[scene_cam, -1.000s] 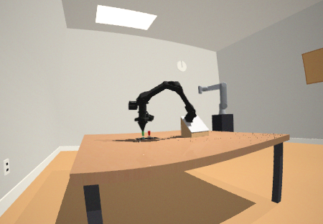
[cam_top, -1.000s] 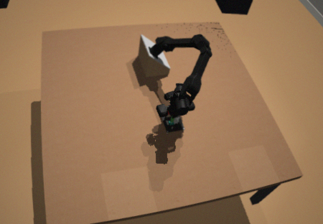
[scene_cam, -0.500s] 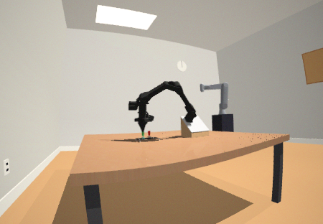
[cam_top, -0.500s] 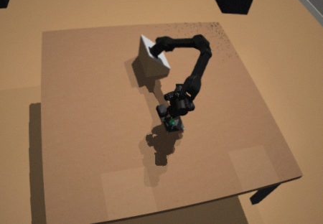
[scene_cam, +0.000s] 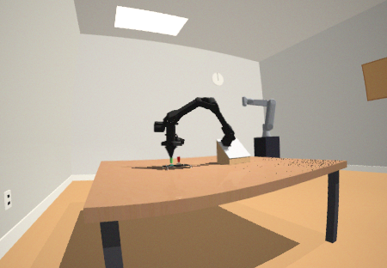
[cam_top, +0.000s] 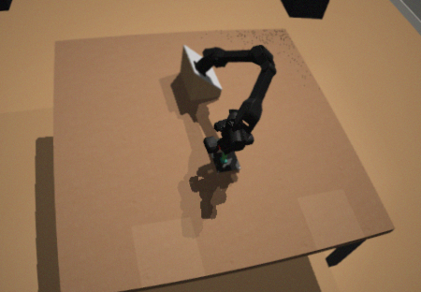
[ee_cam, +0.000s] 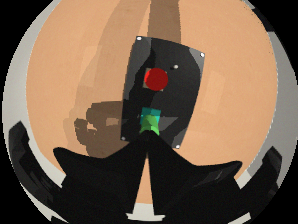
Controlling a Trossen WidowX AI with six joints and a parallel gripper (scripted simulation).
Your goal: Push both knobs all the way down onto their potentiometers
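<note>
The green knob is 20 mm below my gripper tip. The rest, counted from my gripper tip: red knob: 50 mm behind, 10 mm to the right, 10 mm below.
</note>
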